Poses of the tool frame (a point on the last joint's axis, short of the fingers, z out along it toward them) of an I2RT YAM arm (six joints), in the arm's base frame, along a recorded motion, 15 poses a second.
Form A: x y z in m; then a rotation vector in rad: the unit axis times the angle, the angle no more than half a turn.
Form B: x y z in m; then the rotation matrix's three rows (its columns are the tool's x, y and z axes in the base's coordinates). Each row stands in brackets. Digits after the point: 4 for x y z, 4 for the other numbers.
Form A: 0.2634, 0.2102, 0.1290, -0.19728, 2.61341, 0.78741
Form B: [0.2634, 0.2102, 0.1290], [[-0.9091, -0.2455, 0.3365], [-0.0187, 0.8311, 0.5557], [-0.4161, 0.4989, -0.7602]]
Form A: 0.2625, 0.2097, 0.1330, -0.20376, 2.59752, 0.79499
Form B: [0.2625, 0.2097, 0.1330], [[-0.9034, -0.2549, 0.3449], [-0.0182, 0.8263, 0.5630], [-0.4284, 0.5023, -0.7511]]
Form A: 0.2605, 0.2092, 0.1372, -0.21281, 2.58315, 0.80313
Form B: [0.2605, 0.2092, 0.1372], [[-0.8980, -0.2655, 0.3509], [-0.0197, 0.8210, 0.5707], [-0.4395, 0.5055, -0.7425]]
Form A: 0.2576, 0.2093, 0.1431, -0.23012, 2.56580, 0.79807
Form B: [0.2576, 0.2093, 0.1431], [[-0.8889, -0.2818, 0.3612], [-0.0272, 0.8195, 0.5724], [-0.4573, 0.4990, -0.7361]]
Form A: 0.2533, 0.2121, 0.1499, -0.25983, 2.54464, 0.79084
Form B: [0.2533, 0.2121, 0.1499], [[-0.8763, -0.3070, 0.3713], [-0.0425, 0.8169, 0.5752], [-0.4799, 0.4883, -0.7289]]
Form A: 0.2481, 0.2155, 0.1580, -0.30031, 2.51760, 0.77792
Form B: [0.2481, 0.2155, 0.1580], [[-0.8584, -0.3403, 0.3838], [-0.0644, 0.8139, 0.5774], [-0.5089, 0.4710, -0.7206]]
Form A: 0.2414, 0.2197, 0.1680, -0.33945, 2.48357, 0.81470
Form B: [0.2414, 0.2197, 0.1680], [[-0.8437, -0.3773, 0.3820], [-0.0777, 0.7898, 0.6084], [-0.5312, 0.4836, -0.6956]]
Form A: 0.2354, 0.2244, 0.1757, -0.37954, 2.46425, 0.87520
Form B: [0.2354, 0.2244, 0.1757], [[-0.8393, -0.4101, 0.3571], [-0.0930, 0.7552, 0.6488], [-0.5357, 0.5113, -0.6720]]
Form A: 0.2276, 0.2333, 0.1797, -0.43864, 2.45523, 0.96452
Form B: [0.2276, 0.2333, 0.1797], [[-0.8418, -0.4476, 0.3018], [-0.1225, 0.7028, 0.7007], [-0.5257, 0.5529, -0.6465]]
